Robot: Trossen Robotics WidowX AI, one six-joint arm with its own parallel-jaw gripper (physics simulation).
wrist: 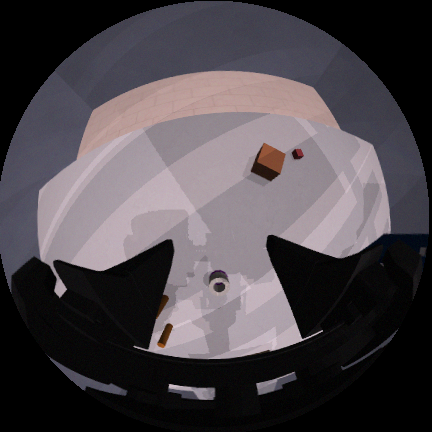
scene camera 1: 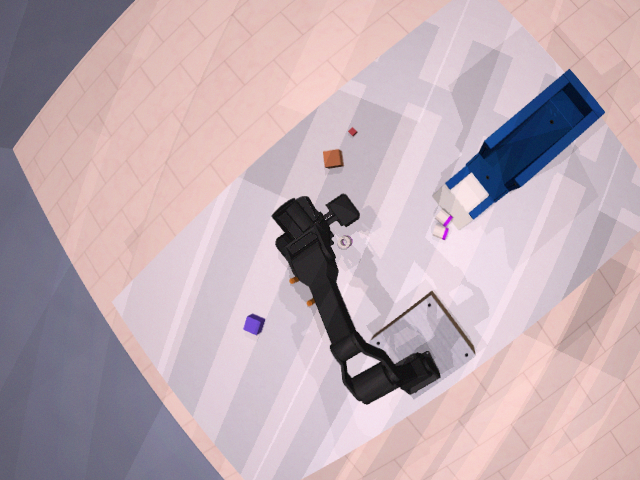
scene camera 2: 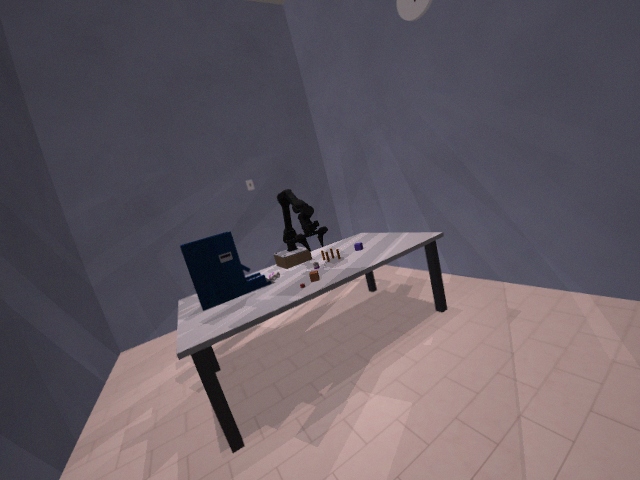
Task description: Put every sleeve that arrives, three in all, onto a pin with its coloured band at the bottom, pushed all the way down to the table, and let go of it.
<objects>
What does the orange cube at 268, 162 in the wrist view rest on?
The table.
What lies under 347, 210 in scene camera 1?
The gripper.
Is the gripper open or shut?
Open.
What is the gripper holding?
Nothing.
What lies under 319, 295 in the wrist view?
The gripper.
</objects>
